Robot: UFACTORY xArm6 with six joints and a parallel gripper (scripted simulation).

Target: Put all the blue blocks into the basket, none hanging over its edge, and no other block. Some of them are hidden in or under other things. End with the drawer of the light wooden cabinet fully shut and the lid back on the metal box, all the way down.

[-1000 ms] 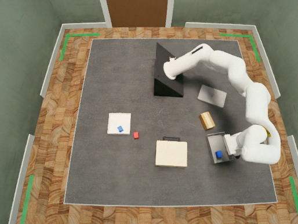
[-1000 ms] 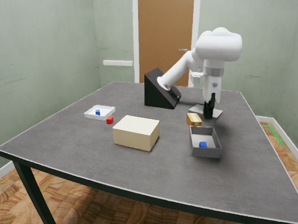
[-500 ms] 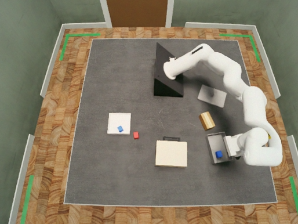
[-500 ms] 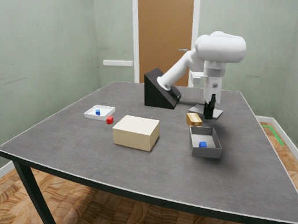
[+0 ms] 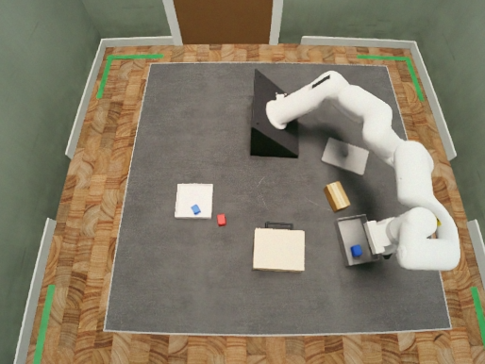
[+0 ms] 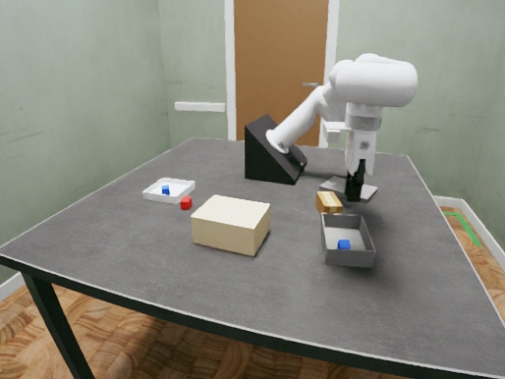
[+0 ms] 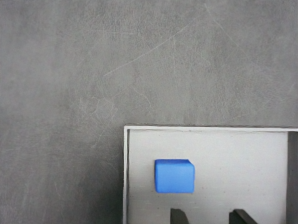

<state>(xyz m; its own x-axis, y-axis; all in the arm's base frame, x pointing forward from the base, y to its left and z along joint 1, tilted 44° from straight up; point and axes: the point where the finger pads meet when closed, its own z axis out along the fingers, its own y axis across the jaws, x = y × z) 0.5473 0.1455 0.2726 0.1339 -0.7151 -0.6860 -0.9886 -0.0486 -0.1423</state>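
My hand is 40 mm past the grey metal box and 160 mm above it. From my hand the other things lie so: flat lid 420 mm behind, 20 mm to the left, 170 mm below; light wooden cabinet 10 mm behind, 310 mm to the right, 140 mm below; brown cardboard box 220 mm behind, 50 mm to the right, 150 mm below.
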